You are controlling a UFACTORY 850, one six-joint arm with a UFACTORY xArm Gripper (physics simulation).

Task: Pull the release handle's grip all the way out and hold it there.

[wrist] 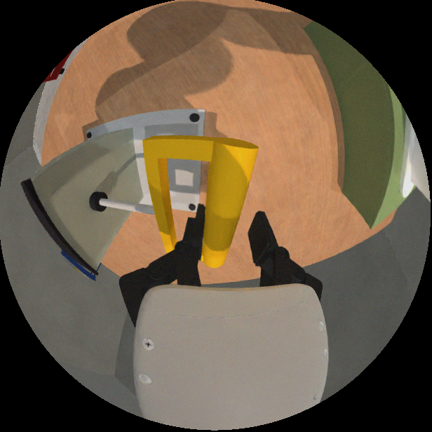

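The yellow release handle's grip is a thick bar joined to a rectangular frame in the wrist view. A white rod runs from a black collar on the beige housing toward the handle, so a length of rod shows outside the housing. My gripper is shut on the grip, with one black finger along each side of the bar near its lower end. The left finger lies against the bar; a strip of brown surface shows between the bar and the right finger. Where the rod meets the handle is hidden.
A grey mounting plate with dark bolts lies behind the handle on the brown table top. A green block stands along the right side, with a white object beyond it. A red and white object shows at the upper left edge.
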